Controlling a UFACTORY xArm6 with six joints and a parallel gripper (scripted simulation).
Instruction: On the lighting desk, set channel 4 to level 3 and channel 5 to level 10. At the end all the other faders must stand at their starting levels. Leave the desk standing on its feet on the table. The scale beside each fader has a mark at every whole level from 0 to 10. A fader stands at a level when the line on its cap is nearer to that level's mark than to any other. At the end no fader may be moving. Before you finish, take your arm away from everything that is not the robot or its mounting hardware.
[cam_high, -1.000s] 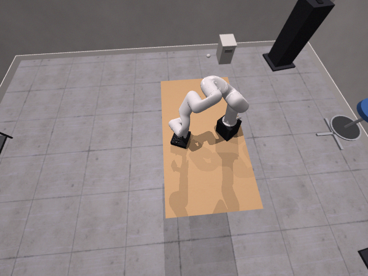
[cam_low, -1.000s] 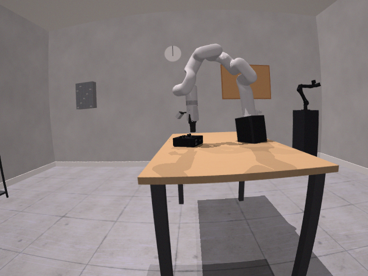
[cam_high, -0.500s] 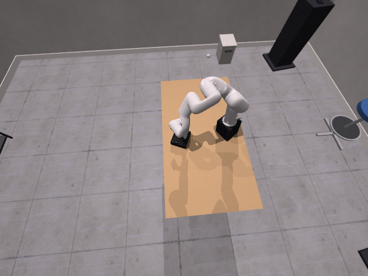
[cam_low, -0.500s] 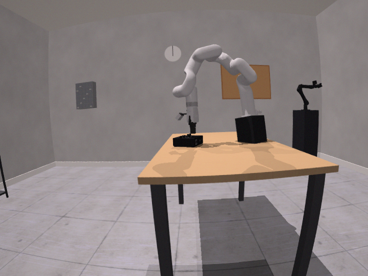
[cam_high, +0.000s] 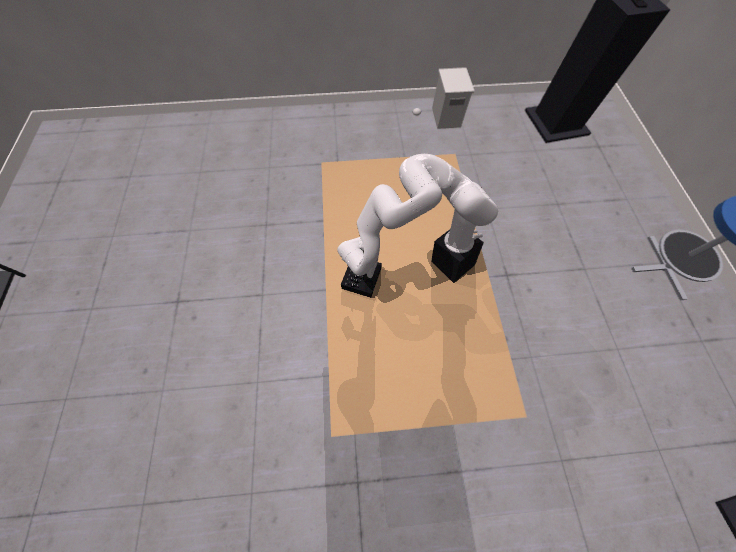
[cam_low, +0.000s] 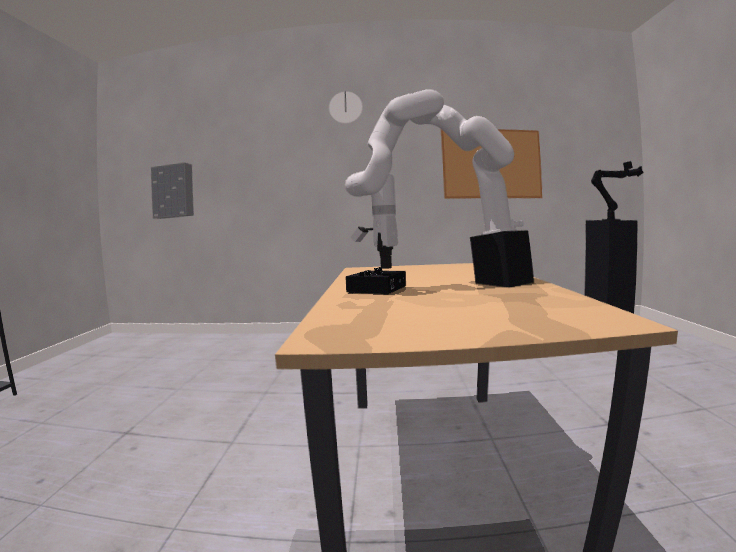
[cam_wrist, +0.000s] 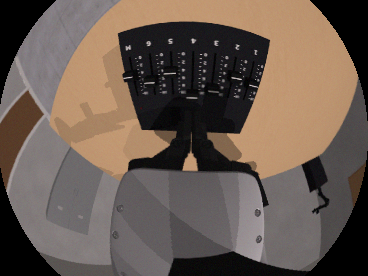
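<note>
My gripper is now 30 mm above the fader cap, 20 mm short of it and 10 mm to the left of it.
</note>
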